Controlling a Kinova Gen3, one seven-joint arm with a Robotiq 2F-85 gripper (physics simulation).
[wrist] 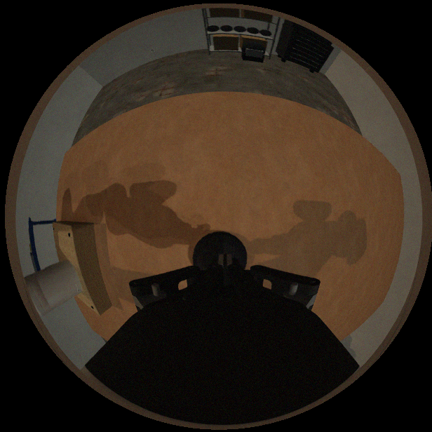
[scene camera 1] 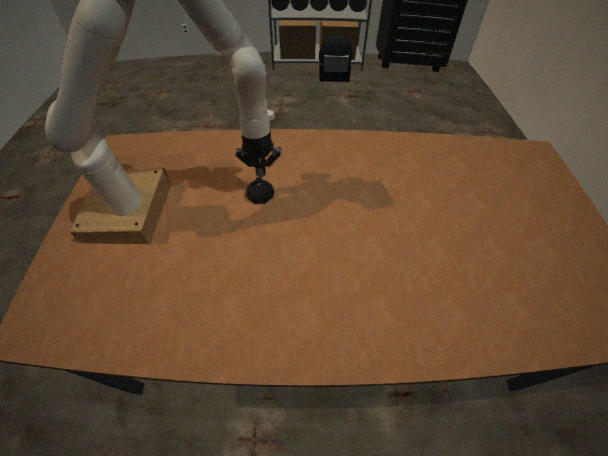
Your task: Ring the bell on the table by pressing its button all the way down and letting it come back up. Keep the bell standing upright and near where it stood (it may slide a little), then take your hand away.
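Pixels of known places: gripper, fingertip midpoint: [scene camera 1: 261, 175]; arm's base at its link origin: [scene camera 1: 127, 203].
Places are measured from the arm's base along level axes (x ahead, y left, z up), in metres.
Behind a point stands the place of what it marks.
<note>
The bell [scene camera 1: 260, 192] @(x 0.362, y 0.140, z -0.031 m) [wrist: 212, 246] is a small dark dome standing upright on the brown table [scene camera 1: 380, 280] @(x 0.730, y -0.056, z -0.068 m) [wrist: 225, 140], to the right of the arm's base. My gripper [scene camera 1: 260, 178] @(x 0.355, y 0.180, z -0.002 m) [wrist: 224, 261] is shut with nothing between its fingers and points down. Its fingertips are right at the top of the bell, over its middle. The bell's button is hidden by the fingertips, so I cannot tell how far down it is. In the wrist view the fingertips overlap the dome.
The arm stands on a wooden base block [scene camera 1: 157, 205] @(x 0.072, y 0.033, z -0.033 m) [wrist: 90, 265] at the table's left. Shadows of the arm lie on both sides of the bell. A shelf rack [scene camera 1: 320, 19] and a black drawer cabinet [scene camera 1: 422, 32] stand on the floor beyond the table.
</note>
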